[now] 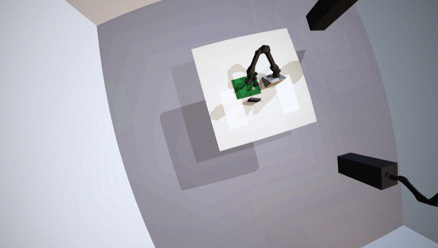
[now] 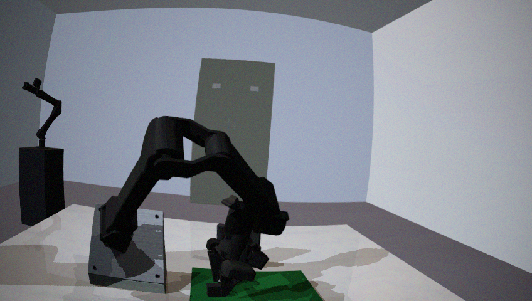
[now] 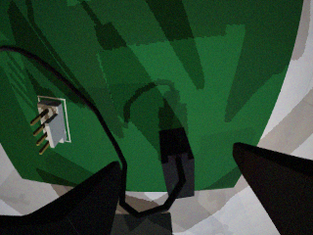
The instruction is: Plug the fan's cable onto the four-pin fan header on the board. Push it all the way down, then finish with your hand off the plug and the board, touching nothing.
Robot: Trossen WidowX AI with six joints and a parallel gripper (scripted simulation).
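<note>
Right now the dark fan plug is 1 cm behind my gripper tip. Also, from my gripper tip: pale four-pin header 9 cm to the left, 2 cm below; black fan 3 cm ahead, 22 cm to the left, 4 cm above; green board 8 cm ahead, 5 cm to the left, 4 cm below.
</note>
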